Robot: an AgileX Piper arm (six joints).
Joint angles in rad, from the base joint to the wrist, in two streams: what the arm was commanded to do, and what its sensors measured. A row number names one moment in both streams.
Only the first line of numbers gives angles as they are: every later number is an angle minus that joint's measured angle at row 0.
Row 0, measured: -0.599 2.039 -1.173 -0.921 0.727 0.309
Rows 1 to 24, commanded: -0.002 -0.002 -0.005 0.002 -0.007 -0.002; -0.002 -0.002 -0.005 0.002 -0.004 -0.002; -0.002 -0.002 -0.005 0.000 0.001 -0.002; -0.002 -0.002 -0.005 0.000 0.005 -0.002; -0.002 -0.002 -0.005 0.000 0.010 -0.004; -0.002 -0.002 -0.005 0.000 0.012 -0.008; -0.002 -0.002 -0.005 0.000 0.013 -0.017; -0.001 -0.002 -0.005 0.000 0.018 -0.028; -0.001 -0.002 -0.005 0.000 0.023 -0.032; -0.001 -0.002 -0.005 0.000 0.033 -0.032; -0.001 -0.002 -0.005 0.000 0.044 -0.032; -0.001 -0.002 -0.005 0.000 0.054 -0.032; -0.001 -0.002 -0.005 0.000 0.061 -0.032; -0.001 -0.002 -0.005 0.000 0.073 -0.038; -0.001 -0.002 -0.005 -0.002 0.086 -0.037; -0.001 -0.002 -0.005 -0.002 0.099 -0.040; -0.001 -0.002 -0.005 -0.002 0.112 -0.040; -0.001 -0.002 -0.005 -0.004 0.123 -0.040; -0.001 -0.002 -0.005 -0.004 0.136 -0.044; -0.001 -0.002 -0.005 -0.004 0.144 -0.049; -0.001 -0.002 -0.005 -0.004 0.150 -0.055; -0.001 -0.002 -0.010 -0.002 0.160 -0.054; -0.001 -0.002 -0.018 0.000 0.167 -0.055; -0.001 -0.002 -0.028 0.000 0.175 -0.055
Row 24, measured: 0.000 0.000 0.000 0.000 0.136 -0.043
